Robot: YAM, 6 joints.
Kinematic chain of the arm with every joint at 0, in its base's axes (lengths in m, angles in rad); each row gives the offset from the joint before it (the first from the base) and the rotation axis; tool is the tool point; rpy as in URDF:
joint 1: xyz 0 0 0.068 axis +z
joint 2: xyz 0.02 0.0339 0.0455 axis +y
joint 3: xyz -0.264 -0.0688 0 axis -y
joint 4: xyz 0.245 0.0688 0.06 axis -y
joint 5: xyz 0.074 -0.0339 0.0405 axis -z
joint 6: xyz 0.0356 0 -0.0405 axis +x
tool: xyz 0 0 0 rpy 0 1.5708 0
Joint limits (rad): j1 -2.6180..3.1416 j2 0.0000..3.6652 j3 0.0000..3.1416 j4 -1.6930..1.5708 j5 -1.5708..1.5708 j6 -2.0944..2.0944
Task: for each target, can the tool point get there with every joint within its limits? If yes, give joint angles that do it. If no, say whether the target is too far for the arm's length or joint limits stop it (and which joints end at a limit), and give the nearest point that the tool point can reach.
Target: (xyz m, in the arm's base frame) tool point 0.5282 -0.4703 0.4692
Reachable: no: too far | nearest point 0.4300 -0.3829 0.4012 | short by 0.148 m
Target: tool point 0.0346 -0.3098 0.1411
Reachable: yes | joints -1.5637 2.0567 1.2678 -1.3605 -1.1462 1.1207
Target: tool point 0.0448 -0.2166 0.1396
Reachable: yes | joints -1.4995 1.3477 0.3539 0.3204 -0.9649 -0.4747
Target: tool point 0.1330 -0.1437 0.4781
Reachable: yes | joints -0.9928 1.0437 1.3246 -0.1564 -1.1767 0.6847
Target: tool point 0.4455 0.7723 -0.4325
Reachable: no: too far | nearest point 0.2762 0.4789 -0.2144 | short by 0.403 m
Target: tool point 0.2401 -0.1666 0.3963
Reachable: yes | joints -0.4977 1.4797 1.5976 -0.9838 1.1046 -1.1035
